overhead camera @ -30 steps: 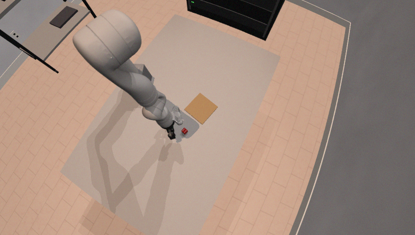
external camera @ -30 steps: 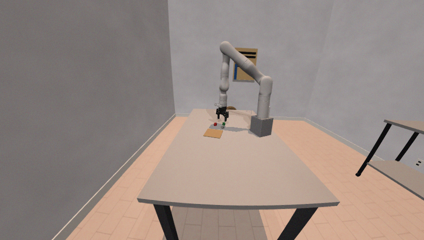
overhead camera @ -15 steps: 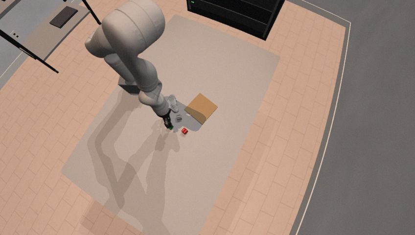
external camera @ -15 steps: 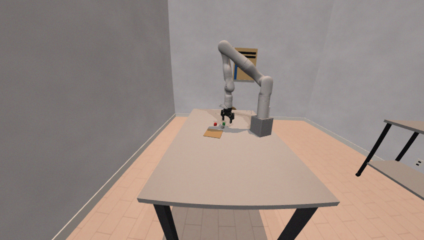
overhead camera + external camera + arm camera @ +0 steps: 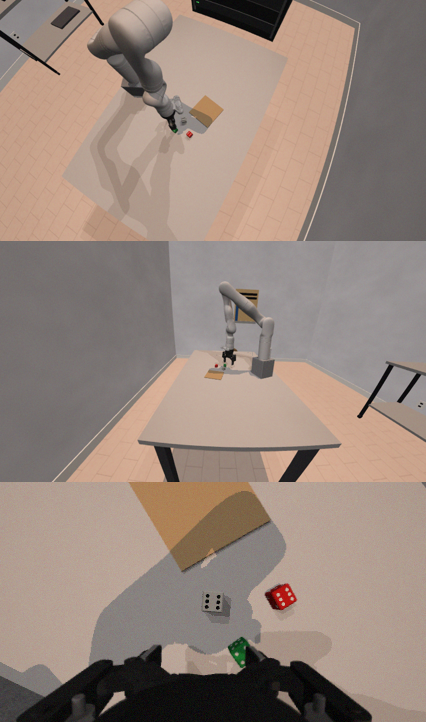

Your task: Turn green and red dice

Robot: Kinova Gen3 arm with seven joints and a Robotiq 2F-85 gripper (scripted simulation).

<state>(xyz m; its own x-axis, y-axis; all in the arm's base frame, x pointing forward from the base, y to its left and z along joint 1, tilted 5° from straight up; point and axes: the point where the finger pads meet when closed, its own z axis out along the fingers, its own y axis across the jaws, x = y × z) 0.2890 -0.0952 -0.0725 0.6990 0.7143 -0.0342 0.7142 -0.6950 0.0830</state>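
My hand is 3 cm short of the green die, 4 cm to the left of it and 4 cm above it. Round my hand: white die (4 cm ahead, 3 cm to the left, 4 cm below); red die (11 cm ahead, 2 cm to the right, 4 cm below); tan mat (13 cm ahead, 14 cm to the left, 5 cm below).
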